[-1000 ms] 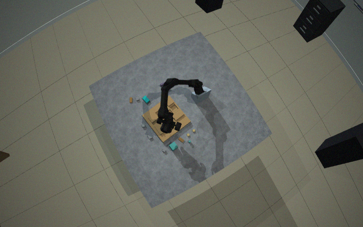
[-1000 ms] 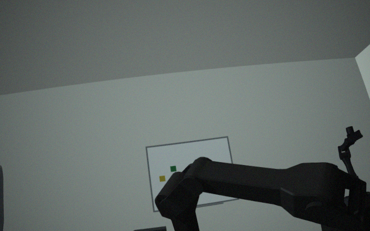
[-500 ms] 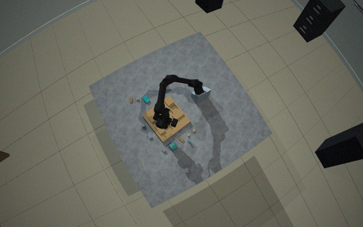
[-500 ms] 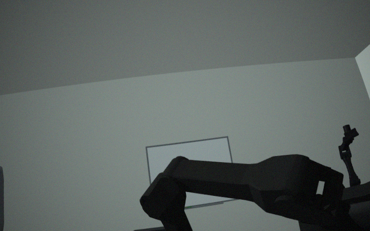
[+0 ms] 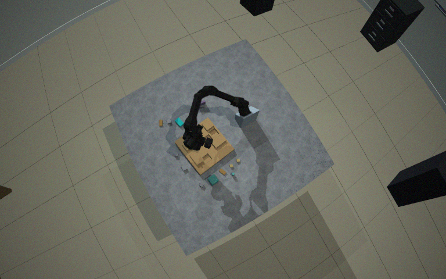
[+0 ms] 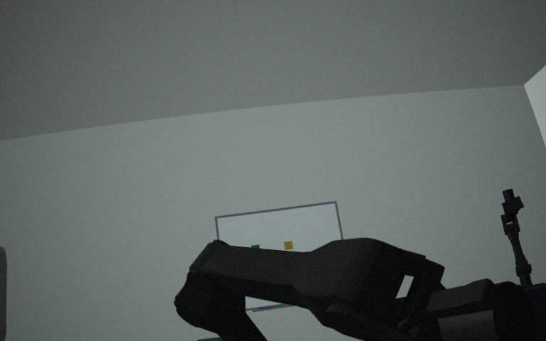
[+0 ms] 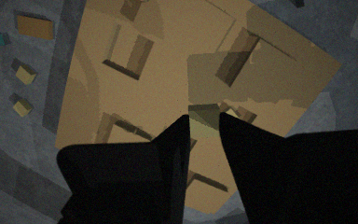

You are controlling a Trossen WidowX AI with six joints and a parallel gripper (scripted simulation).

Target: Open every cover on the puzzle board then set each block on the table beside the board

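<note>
My gripper tip is 4 cm past the tan puzzle board, 2 cm to the left of it and 10 cm above it. The rest, counted from my gripper tip: tiny teal cube 10 cm behind, 28 cm to the left, 11 cm below; then purple block 20 cm behind, 28 cm to the right, 10 cm below; then orange block 5 cm behind, 22 cm to the left, 11 cm below.
</note>
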